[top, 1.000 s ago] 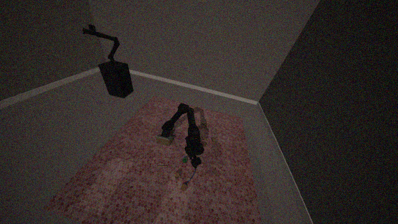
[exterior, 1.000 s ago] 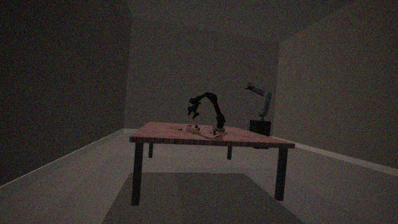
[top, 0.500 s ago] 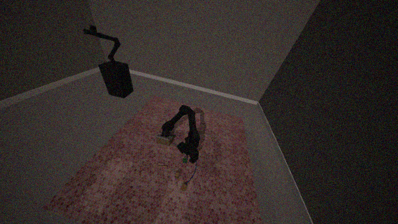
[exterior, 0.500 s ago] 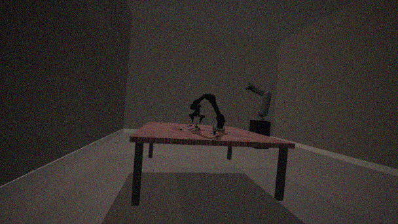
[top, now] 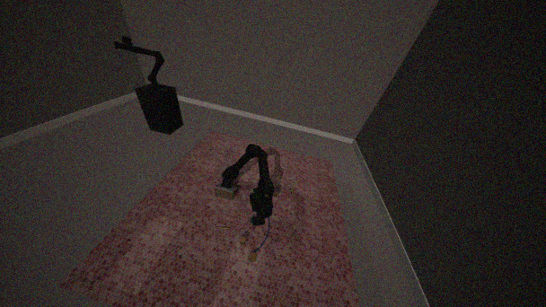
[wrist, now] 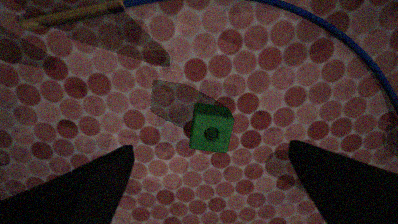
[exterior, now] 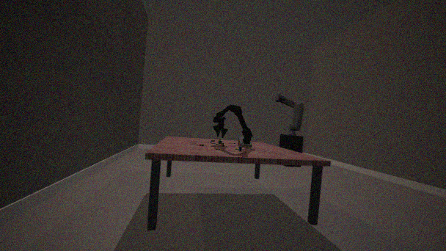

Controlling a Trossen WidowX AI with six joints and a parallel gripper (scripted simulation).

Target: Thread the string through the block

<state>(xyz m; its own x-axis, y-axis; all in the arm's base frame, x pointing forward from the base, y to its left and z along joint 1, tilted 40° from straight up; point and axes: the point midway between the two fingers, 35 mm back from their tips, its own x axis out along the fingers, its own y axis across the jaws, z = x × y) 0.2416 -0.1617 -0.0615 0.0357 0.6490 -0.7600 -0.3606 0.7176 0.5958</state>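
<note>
The green block is 5 cm below my gripper tip. The rest, counted from my gripper tip: wooden spool: 3 cm behind, 13 cm to the right, 5 cm below; then thin wooden stick: 5 cm ahead, 11 cm to the left, 6 cm below; then round wooden button: 4 cm ahead, 20 cm to the right, 6 cm below.
</note>
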